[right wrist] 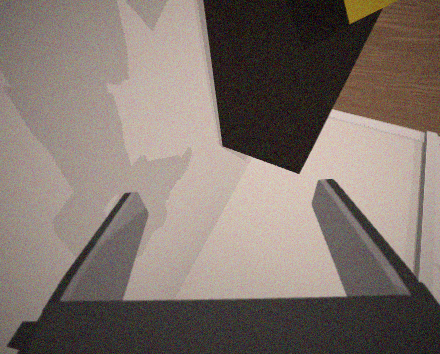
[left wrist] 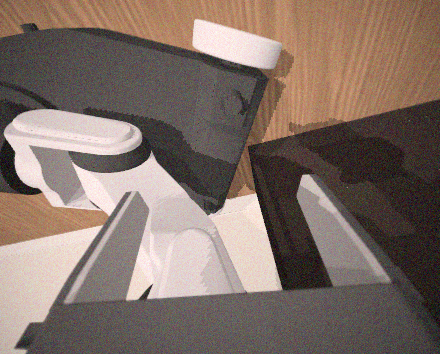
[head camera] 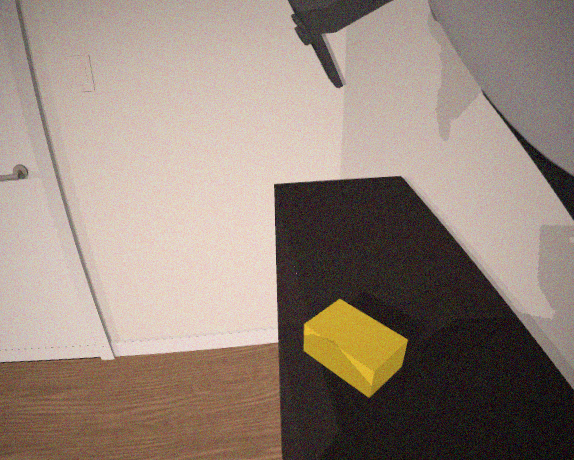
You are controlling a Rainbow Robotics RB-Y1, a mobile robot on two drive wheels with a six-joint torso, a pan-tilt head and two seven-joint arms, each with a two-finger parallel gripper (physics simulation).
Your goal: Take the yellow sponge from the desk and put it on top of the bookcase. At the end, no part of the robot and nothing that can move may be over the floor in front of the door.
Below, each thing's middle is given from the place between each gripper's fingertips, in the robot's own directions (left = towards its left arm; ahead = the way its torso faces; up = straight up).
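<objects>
For the yellow sponge [head camera: 363, 352], I see that my right gripper is 32 cm above it, 4 cm past it and 1 cm to the right of it.
My left hand, meanwhile, is 28 cm to the left of the yellow sponge, and it is also 57 cm below the sponge and 43 cm short of it.
</objects>
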